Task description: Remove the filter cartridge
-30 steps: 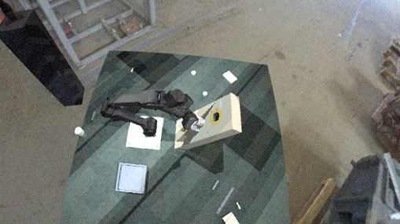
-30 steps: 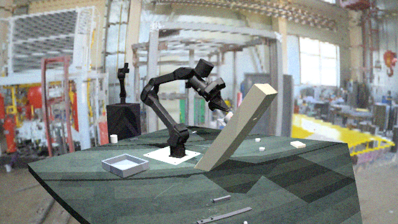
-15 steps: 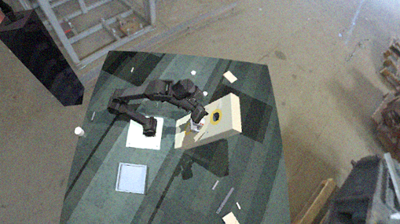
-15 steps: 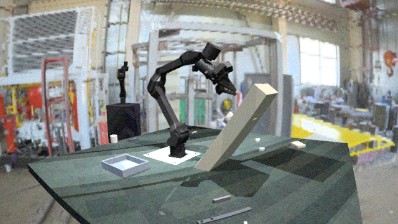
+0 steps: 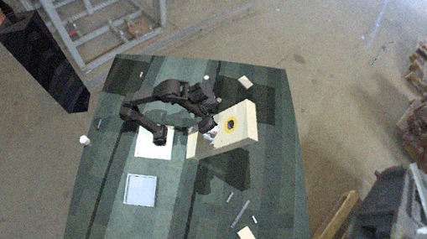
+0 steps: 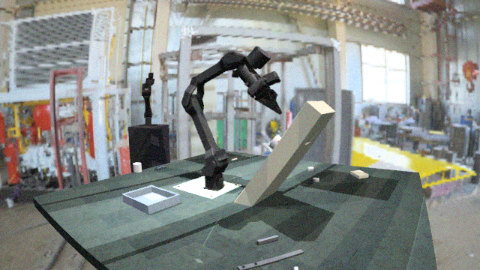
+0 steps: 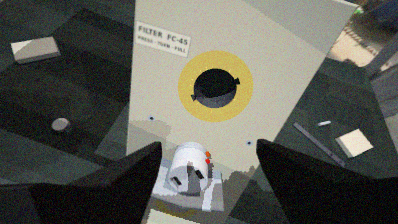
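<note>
Right now my gripper tip is 100 mm above the filter cartridge. Round my gripper tip: tan service panel: 120 mm below, 40 mm ahead, 10 mm to the right; grey tray: 390 mm behind, 300 mm below, 220 mm to the right.
</note>
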